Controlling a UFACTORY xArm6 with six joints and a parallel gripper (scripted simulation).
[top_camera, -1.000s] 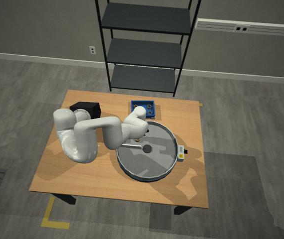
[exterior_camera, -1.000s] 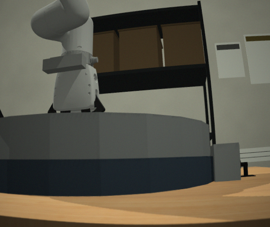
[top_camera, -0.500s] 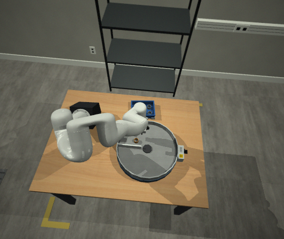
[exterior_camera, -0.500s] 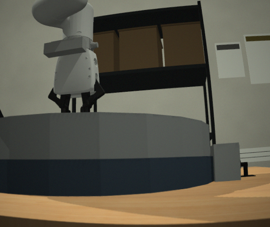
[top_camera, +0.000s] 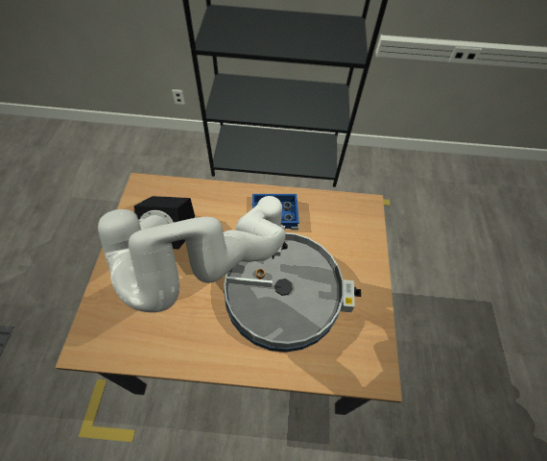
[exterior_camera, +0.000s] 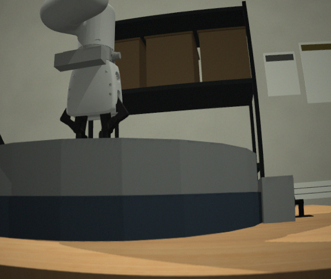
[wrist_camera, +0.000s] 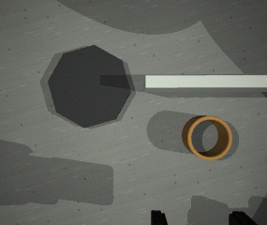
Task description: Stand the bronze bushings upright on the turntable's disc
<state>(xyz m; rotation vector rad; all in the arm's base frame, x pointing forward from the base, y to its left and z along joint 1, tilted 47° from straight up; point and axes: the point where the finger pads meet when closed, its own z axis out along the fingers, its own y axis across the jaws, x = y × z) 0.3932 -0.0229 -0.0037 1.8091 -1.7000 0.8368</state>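
The blue crate lies 26 cm to the left of my hand and 12 cm below it. The rest, counted from my hand: turntable 9 cm to the right, 9 cm below, 9 cm ahead; then grey turntable disc 9 cm to the right, 9 cm below, 7 cm ahead.
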